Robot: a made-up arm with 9 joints. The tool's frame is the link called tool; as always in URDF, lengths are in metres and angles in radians. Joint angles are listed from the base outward. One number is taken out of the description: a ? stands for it. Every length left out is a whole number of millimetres.
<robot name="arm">
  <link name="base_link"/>
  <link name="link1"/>
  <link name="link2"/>
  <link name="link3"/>
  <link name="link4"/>
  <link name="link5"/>
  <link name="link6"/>
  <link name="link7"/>
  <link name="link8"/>
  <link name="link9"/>
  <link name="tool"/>
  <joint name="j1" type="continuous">
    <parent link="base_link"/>
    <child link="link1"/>
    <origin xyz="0 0 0.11" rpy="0 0 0"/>
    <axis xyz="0 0 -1"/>
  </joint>
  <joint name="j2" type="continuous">
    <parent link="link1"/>
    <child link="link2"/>
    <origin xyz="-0.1 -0.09 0" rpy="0 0 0"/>
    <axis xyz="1 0 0"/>
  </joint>
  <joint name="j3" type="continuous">
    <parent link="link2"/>
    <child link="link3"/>
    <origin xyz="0 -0.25 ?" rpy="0 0 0"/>
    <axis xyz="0 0 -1"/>
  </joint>
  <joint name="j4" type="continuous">
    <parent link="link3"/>
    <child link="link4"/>
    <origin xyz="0.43 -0.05 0" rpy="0 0 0"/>
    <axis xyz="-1 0 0"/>
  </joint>
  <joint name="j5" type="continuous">
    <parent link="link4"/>
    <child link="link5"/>
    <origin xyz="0 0.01 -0.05" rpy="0 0 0"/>
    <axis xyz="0 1 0"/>
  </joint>
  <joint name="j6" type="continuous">
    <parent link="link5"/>
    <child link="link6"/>
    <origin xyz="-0.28 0 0.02" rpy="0 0 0"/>
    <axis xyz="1 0 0"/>
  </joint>
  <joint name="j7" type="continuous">
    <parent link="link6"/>
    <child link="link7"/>
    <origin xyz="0 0.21 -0.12" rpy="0 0 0"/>
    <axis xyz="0 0 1"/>
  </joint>
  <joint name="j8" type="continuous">
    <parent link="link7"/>
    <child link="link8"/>
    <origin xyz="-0.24 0.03 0" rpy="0 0 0"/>
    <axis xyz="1 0 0"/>
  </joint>
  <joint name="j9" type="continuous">
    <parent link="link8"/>
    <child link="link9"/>
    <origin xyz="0 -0.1 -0.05" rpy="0 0 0"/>
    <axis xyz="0 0 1"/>
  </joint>
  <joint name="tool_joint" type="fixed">
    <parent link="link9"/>
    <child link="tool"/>
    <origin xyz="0.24 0 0" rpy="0 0 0"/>
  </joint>
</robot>
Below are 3 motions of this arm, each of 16 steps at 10 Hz.
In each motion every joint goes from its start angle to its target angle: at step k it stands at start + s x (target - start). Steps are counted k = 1, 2, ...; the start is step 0. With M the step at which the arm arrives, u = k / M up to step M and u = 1 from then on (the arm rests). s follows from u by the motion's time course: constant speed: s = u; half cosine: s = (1 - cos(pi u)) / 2; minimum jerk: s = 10 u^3 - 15 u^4 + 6 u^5.
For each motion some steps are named. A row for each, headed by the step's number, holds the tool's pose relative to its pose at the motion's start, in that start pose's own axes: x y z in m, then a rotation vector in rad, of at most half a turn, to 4 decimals.
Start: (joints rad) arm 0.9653 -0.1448 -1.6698 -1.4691 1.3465 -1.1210 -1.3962 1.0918 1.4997
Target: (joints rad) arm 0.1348 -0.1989 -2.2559 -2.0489 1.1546 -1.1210 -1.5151 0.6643 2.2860
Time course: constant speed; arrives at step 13
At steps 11, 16:
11: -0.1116 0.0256 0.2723 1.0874 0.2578 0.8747
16: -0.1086 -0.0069 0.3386 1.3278 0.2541 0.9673

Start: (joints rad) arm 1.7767 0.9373 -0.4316 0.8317 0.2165 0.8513 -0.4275 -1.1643 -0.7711
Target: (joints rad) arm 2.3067 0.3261 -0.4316 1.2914 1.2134 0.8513 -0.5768 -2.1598 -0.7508
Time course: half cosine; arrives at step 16
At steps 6, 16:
6: -0.0315 0.0618 0.2335 -0.7485 -0.1067 -0.1748
16: 0.2211 0.4968 0.2313 -2.3335 0.4453 -0.1414

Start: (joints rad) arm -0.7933 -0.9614 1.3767 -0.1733 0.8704 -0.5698 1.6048 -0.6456 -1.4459
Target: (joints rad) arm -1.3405 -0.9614 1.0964 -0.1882 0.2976 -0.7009 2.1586 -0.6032 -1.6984
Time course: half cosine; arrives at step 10
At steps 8, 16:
8: 0.1796 0.4037 0.1588 0.1392 -0.7439 0.5556
16: 0.1802 0.4486 0.1885 0.1506 -0.8216 0.6089

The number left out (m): 0.02
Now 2 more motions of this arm.
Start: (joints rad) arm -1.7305 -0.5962 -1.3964 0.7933 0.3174 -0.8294 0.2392 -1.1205 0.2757
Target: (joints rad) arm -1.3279 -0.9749 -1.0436 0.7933 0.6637 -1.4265 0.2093 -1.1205 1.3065
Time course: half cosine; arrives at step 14
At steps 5, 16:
5: -0.0970 0.0582 -0.0426 -0.0929 -0.0689 0.6029
16: -0.3584 -0.0558 -0.3197 -0.6790 -0.3143 1.9281

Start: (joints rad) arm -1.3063 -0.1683 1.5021 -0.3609 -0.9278 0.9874 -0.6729 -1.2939 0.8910
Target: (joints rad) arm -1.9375 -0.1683 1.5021 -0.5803 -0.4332 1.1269 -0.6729 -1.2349 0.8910
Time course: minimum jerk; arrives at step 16
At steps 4, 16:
4: -0.0062 0.0342 0.0325 0.0863 0.0185 0.0712
16: -0.0647 0.1609 0.3200 0.7896 0.2897 0.7154

